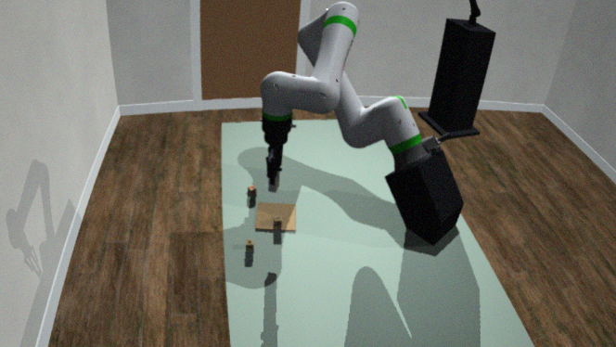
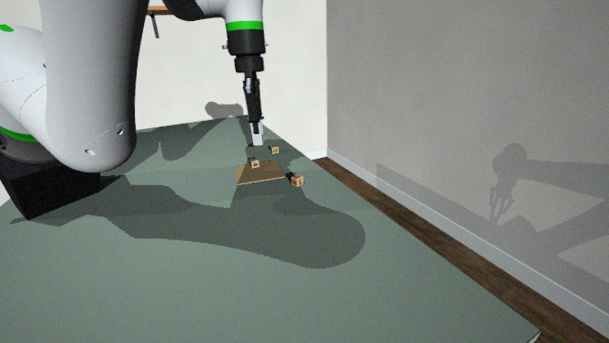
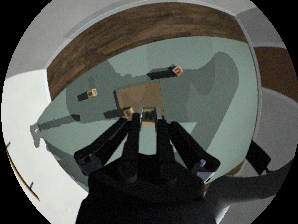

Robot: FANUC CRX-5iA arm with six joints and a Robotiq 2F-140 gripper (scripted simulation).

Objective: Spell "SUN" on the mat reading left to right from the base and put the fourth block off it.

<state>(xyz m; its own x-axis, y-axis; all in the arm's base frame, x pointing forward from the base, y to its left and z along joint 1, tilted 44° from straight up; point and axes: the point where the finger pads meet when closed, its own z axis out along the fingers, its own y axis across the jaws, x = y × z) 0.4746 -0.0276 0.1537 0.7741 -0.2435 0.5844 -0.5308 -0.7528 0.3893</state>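
Right now the tan mat is 140 mm below my hand and 30 mm to the left of it.
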